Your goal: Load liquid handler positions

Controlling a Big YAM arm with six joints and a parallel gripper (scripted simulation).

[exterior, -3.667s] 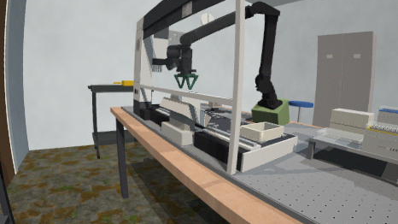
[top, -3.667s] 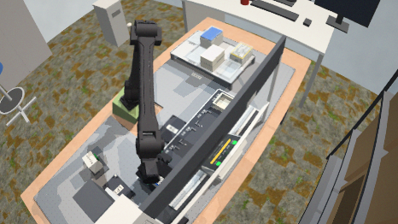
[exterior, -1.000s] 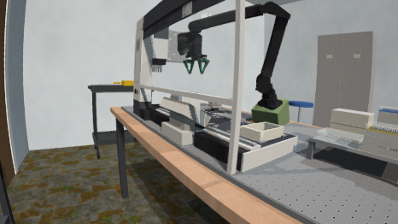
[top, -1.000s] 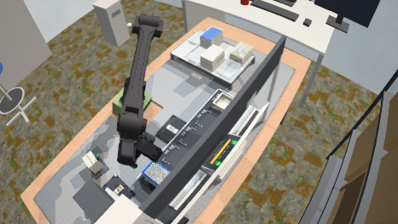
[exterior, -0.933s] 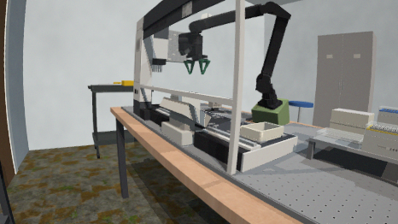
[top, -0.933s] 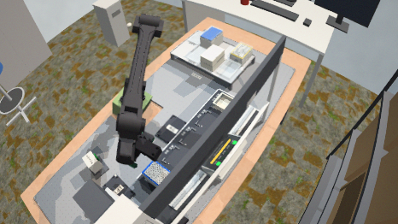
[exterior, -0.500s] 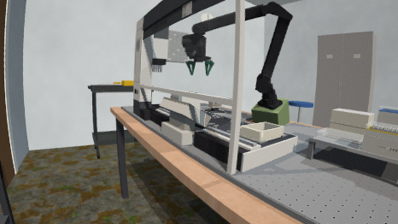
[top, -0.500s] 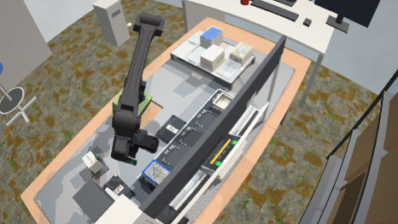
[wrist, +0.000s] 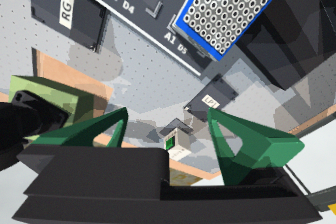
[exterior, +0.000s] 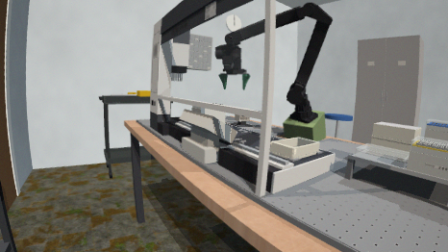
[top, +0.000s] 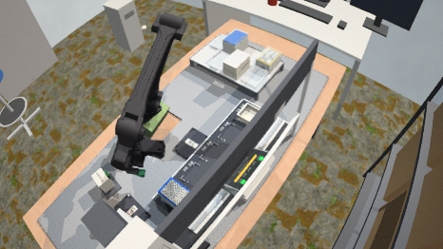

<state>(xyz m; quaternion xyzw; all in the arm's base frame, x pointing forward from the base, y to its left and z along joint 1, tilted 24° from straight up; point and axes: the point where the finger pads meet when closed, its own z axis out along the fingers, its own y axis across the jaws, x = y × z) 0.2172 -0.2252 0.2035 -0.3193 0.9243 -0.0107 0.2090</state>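
The yellow tip rack lies 6 cm behind my hand, 83 cm to the left of it and 12 cm below it. Also, from my hand: ready button box (17 cm behind, 16 cm to the right, 16 cm below); dark pad labelled LP1 (18 cm to the right, 22 cm below); blue tip rack (13 cm ahead, 1 cm to the left, 10 cm below).
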